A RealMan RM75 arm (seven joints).
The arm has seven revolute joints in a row. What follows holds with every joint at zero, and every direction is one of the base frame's.
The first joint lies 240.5 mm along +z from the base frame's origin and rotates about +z.
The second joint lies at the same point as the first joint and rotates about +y.
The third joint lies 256 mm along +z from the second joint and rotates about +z.
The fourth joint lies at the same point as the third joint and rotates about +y.
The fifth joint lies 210 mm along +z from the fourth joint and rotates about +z.
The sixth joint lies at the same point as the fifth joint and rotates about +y.
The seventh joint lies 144 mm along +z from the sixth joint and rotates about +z.
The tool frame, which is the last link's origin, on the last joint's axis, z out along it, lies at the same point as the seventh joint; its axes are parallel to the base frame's.
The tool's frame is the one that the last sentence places.
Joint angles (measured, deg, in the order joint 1, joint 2, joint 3, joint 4, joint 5, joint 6, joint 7), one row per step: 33.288, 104.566, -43.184, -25.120, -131.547, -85.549, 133.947; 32.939, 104.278, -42.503, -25.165, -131.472, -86.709, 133.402; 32.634, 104.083, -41.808, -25.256, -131.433, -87.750, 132.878; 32.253, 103.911, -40.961, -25.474, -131.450, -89.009, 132.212; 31.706, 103.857, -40.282, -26.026, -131.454, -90.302, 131.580; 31.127, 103.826, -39.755, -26.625, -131.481, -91.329, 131.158; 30.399, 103.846, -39.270, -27.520, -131.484, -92.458, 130.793
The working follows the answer.
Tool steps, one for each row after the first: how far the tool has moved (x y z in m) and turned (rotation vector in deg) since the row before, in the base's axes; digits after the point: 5 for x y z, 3 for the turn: 0.00047, -0.00270, 0.00303, -0.104, 0.782, 0.196; 0.00014, -0.00231, 0.00250, -0.036, 0.745, 0.242; 0.00007, -0.00280, 0.00286, -0.038, 0.843, 0.390; 0.00034, -0.00339, 0.00271, -0.061, 0.703, 0.462; 0.00094, -0.00327, 0.00254, 0.010, 0.460, 0.250; 0.00116, -0.00377, 0.00298, 0.047, 0.394, 0.261
Tool pose at each row, in the base's axes (x y z in m, rotation vector in deg; rounded; the steps above come from the unrounded poses): 0.34167, 0.32435, 0.04984, -127.601, 114.379, 10.733; 0.34214, 0.32164, 0.05287, -128.138, 114.617, 11.558; 0.34228, 0.31934, 0.05537, -128.668, 114.745, 12.413; 0.34235, 0.31654, 0.05823, -129.385, 114.757, 13.402; 0.34269, 0.31315, 0.06094, -130.142, 114.630, 14.215; 0.34363, 0.30988, 0.06349, -130.551, 114.573, 14.793; 0.34479, 0.30611, 0.06646, -130.927, 114.448, 15.327

